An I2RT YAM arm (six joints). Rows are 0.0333 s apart.
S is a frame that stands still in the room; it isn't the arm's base.
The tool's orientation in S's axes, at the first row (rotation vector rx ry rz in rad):
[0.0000, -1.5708, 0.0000]
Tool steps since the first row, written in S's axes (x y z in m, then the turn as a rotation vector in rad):
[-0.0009, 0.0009, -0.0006, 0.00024, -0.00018, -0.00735]
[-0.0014, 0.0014, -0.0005, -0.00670, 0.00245, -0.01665]
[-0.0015, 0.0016, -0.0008, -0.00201, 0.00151, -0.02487]
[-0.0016, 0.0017, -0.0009, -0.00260, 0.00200, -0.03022]
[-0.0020, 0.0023, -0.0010, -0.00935, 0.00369, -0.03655]
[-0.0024, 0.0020, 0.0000, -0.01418, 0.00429, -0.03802]
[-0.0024, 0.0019, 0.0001, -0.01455, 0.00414, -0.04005]
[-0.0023, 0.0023, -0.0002, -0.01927, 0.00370, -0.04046]
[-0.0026, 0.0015, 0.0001, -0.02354, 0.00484, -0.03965]
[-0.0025, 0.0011, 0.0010, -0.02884, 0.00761, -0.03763]
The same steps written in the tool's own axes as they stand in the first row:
[-0.0006, 0.0009, 0.0009, -0.00735, -0.00018, -0.00024]
[-0.0005, 0.0014, 0.0014, -0.01665, 0.00245, 0.00670]
[-0.0008, 0.0016, 0.0015, -0.02487, 0.00151, 0.00201]
[-0.0009, 0.0017, 0.0016, -0.03022, 0.00200, 0.00260]
[-0.0010, 0.0023, 0.0020, -0.03655, 0.00369, 0.00935]
[0.0000, 0.0020, 0.0024, -0.03802, 0.00429, 0.01418]
[0.0001, 0.0019, 0.0024, -0.04005, 0.00414, 0.01455]
[-0.0002, 0.0023, 0.0023, -0.04046, 0.00370, 0.01927]
[0.0001, 0.0015, 0.0026, -0.03965, 0.00484, 0.02354]
[0.0010, 0.0011, 0.0025, -0.03763, 0.00761, 0.02884]

